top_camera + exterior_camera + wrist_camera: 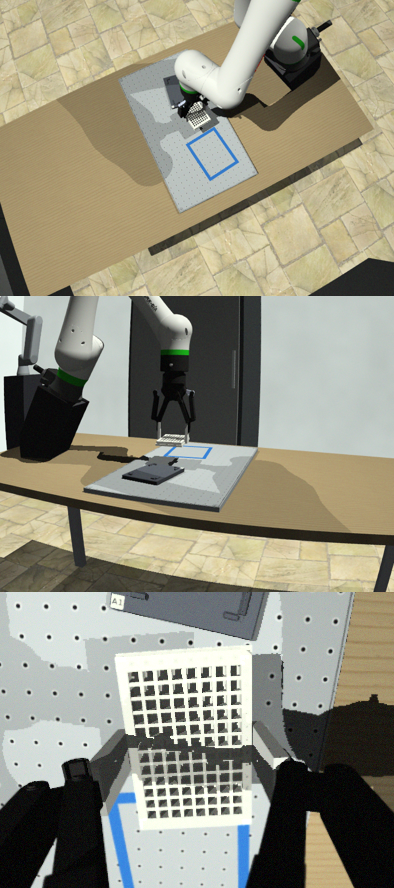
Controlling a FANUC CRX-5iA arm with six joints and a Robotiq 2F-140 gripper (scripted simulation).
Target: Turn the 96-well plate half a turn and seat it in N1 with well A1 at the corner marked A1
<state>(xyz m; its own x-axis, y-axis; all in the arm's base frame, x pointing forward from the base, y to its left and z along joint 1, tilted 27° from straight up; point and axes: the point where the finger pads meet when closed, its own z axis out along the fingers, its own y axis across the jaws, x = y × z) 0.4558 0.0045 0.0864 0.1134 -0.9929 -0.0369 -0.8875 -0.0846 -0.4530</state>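
The A1 label is 100 mm to the right of my hand, 80 mm below it and 70 mm ahead of it. Round my hand: white 96-well plate: 20 mm below; dark plate nest N1: 160 mm to the right, 90 mm below.
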